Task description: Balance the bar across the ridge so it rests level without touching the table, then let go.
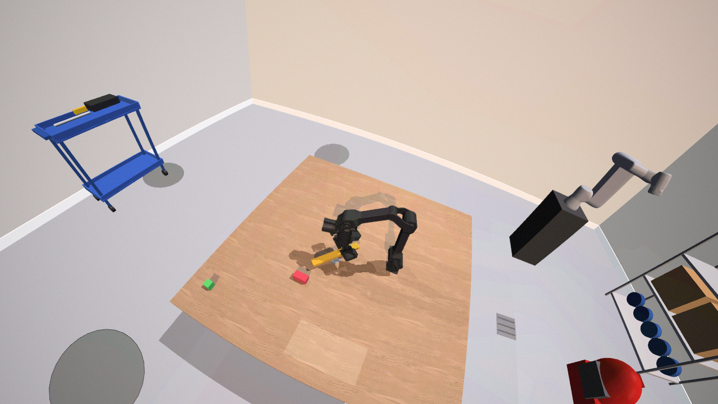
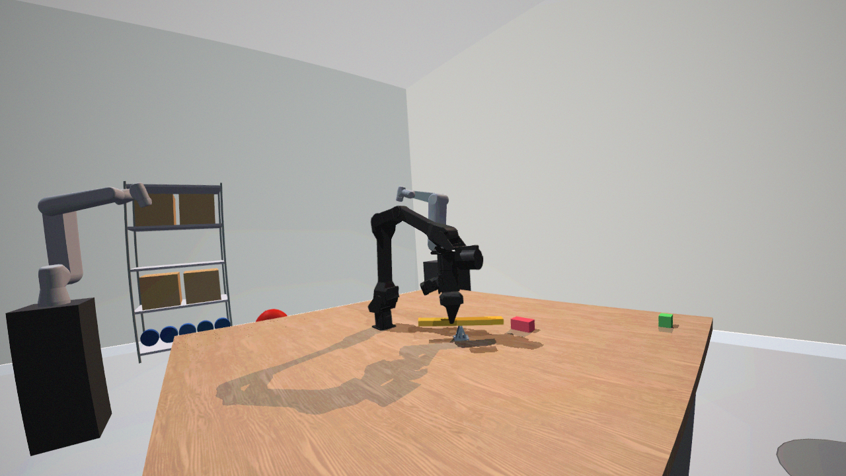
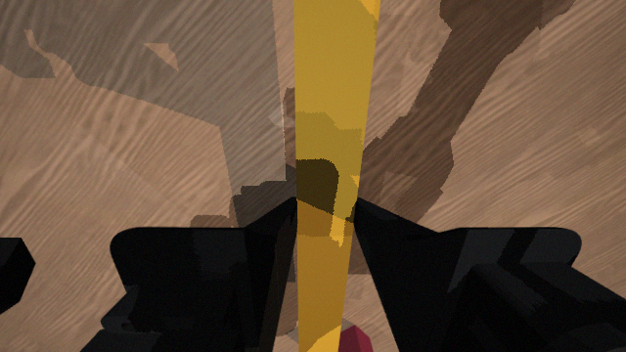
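My gripper tip is now 2 cm to the right of the yellow bar and 2 cm short of it. Also, from my gripper tip: red block: 19 cm to the left, 12 cm ahead, 4 cm below; then green cube: 47 cm ahead, 43 cm to the left, 4 cm below.
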